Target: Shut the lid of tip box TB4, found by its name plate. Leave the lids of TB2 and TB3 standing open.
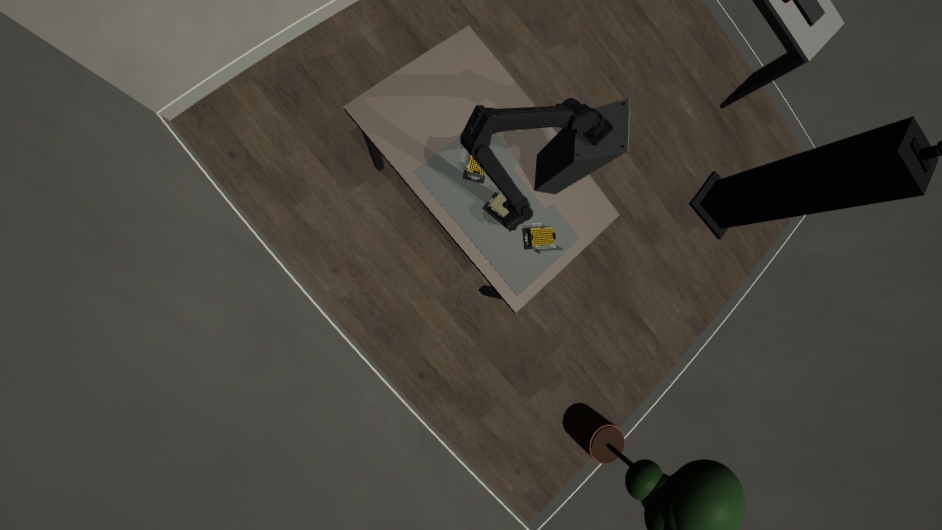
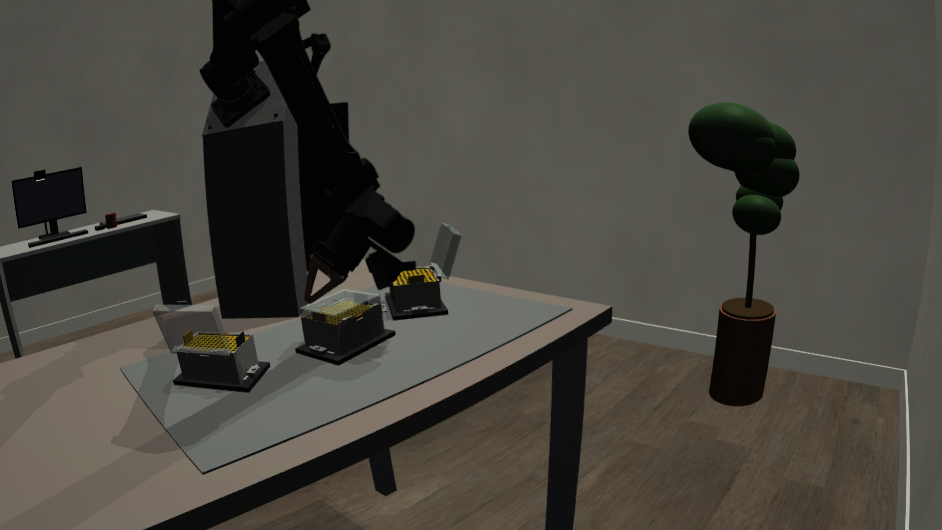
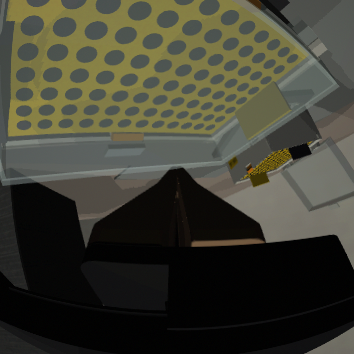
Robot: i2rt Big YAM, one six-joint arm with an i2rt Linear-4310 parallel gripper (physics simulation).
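Note:
The middle tip box (image 1: 498,205) (image 2: 342,329) has its clear lid (image 2: 342,299) (image 3: 60,157) down over the yellow tip rack. The left tip box (image 1: 474,168) (image 2: 217,362) (image 3: 272,162) has its lid (image 2: 191,323) (image 3: 322,175) standing open. The far right tip box (image 1: 542,236) (image 2: 416,296) also has its lid (image 1: 548,249) (image 2: 447,250) standing open. The name plates are too small to read. My gripper (image 2: 308,299) (image 3: 176,175) is shut and empty, its tips close by the rear edge of the middle box's lid; whether they touch it I cannot tell.
The boxes stand on a grey mat (image 1: 520,280) (image 2: 263,421) on the table (image 1: 447,52) (image 2: 592,316). The arm's dark pedestal (image 1: 556,161) (image 2: 250,217) stands behind the boxes. The open lids rise beside the outer two boxes.

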